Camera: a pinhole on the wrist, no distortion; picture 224 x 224 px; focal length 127.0 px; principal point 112.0 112.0 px. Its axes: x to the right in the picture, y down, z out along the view. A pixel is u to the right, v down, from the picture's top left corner.
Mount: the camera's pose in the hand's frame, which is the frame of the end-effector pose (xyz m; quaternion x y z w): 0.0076 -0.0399 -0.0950 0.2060 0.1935 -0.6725 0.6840
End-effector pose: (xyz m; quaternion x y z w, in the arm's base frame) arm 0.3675 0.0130 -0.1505 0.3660 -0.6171 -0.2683 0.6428
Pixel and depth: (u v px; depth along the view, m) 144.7 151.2 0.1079
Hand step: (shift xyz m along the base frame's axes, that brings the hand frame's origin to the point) 0.0352 -0.1008 -0.0728
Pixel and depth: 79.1 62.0 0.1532
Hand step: -0.0490 -0.0164 -0.1070
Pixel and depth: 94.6 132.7 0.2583
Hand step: -0.1204 -0.1443 -0.0969
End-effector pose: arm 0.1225 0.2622 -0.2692 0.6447 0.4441 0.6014 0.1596
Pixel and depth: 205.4 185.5 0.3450
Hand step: -0.1346 0.4223 -0.2061
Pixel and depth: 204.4 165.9 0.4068
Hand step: -0.1317 0.4495 -0.2808
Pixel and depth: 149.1 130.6 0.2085
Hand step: -0.0380 0.1569 -0.1383
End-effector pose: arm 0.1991 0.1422 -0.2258 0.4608 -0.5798 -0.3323 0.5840
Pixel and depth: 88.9 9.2 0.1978
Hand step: -0.0851 0.0882 -0.1757
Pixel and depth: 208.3 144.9 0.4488
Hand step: -0.0022 -0.3322 -0.4877
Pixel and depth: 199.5 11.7 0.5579
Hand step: -0.1016 0.1370 -0.7941
